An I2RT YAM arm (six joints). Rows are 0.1 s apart.
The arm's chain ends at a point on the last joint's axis. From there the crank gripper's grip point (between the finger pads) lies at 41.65 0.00 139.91 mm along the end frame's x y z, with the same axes.
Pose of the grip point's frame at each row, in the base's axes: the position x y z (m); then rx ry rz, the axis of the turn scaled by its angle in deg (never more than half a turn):
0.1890, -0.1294, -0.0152, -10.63, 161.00, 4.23
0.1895, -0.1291, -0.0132, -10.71, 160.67, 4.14
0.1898, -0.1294, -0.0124, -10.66, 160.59, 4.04
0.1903, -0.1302, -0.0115, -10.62, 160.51, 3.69
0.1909, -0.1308, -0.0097, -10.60, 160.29, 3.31
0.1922, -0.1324, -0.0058, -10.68, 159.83, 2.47
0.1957, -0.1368, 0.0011, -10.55, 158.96, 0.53
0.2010, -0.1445, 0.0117, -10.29, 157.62, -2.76
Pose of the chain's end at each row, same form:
0.1841, -0.1345, 0.1306, -10.63, 161.00, 4.23
0.1838, -0.1341, 0.1326, -10.71, 160.67, 4.14
0.1838, -0.1342, 0.1334, -10.66, 160.59, 4.04
0.1841, -0.1344, 0.1343, -10.62, 160.51, 3.69
0.1840, -0.1344, 0.1361, -10.60, 160.29, 3.31
0.1840, -0.1346, 0.1399, -10.68, 159.83, 2.47
0.1850, -0.1357, 0.1467, -10.55, 158.96, 0.53
0.1866, -0.1377, 0.1568, -10.29, 157.62, -2.76

